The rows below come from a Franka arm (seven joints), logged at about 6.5 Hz.
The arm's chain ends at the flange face. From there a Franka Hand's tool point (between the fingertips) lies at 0.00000 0.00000 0.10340 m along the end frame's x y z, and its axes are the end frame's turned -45 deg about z.
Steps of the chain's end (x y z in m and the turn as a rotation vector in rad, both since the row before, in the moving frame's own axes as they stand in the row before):
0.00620 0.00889 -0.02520 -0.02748 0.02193 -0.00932
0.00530 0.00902 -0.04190 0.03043 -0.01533 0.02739
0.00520 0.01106 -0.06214 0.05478 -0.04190 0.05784
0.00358 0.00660 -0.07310 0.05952 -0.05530 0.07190
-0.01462 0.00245 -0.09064 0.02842 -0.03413 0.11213
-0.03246 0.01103 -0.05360 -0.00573 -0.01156 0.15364
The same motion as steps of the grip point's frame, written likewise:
-0.00229 0.01428 -0.02526 -0.03494 -0.00392 -0.00932
-0.00148 0.00680 -0.04196 0.03236 0.01068 0.02739
-0.00300 0.00447 -0.06239 0.06836 0.00911 0.05784
-0.00153 -0.00117 -0.07344 0.08119 0.00298 0.07190
-0.01223 -0.01319 -0.09074 0.04423 -0.00404 0.11213
-0.03198 -0.01567 -0.05361 0.00412 -0.01223 0.15364

